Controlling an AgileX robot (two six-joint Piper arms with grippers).
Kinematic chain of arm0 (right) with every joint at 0, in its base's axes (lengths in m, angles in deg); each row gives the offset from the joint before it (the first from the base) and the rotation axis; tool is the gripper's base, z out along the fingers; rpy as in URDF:
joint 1: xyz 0 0 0.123 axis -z
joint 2: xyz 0 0 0 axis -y
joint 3: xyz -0.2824 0 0.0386 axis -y
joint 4: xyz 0.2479 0 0.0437 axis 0.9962 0 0.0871
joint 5: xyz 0 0 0 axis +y
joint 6: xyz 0.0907 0 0.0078 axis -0.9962 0 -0.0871
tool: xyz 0 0 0 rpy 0 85 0
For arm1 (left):
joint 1: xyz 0 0 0.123 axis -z
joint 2: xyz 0 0 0 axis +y
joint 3: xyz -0.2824 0 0.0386 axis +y
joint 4: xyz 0.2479 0 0.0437 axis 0.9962 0 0.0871
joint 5: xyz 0 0 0 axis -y
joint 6: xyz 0.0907 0 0.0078 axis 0.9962 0 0.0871
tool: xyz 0 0 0 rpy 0 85 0
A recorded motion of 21 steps. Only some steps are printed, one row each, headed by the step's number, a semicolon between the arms.
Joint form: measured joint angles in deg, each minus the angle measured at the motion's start. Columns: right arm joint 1, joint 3, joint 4, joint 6, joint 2, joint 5; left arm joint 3, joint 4, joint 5, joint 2, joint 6, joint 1.
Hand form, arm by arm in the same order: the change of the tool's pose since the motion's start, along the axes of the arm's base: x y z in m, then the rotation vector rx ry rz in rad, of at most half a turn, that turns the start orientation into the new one. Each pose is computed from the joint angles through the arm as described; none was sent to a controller.
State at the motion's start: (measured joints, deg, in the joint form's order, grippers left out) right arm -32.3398 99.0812 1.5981 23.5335 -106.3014 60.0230; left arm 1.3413 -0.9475 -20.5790 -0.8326 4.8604 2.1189
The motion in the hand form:
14: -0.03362 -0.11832 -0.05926 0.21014 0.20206 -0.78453; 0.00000 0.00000 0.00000 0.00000 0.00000 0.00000
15: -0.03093 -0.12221 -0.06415 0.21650 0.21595 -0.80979; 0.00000 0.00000 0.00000 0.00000 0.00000 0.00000
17: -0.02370 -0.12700 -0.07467 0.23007 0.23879 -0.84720; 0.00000 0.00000 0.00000 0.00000 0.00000 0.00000
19: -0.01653 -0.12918 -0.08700 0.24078 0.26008 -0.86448; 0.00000 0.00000 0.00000 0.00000 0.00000 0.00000
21: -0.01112 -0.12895 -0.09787 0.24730 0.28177 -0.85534; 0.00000 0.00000 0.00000 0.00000 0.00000 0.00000
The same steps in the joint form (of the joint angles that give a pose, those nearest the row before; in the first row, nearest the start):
14: 14.73 -31.89 1.65 -32.66 14.21 -13.29; 0.00 0.00 0.00 0.00 0.00 0.00
15: 15.64 -32.17 2.33 -32.92 13.55 -13.68; 0.00 0.00 0.00 0.00 0.00 0.00
17: 17.04 -32.27 3.73 -33.04 11.67 -14.85; 0.00 0.00 0.00 0.00 0.00 0.00
19: 18.00 -32.38 5.45 -32.14 9.49 -16.39; 0.00 0.00 0.00 0.00 0.00 0.00
21: 18.55 -32.38 7.67 -29.75 7.53 -17.51; 0.00 0.00 0.00 0.00 0.00 0.00

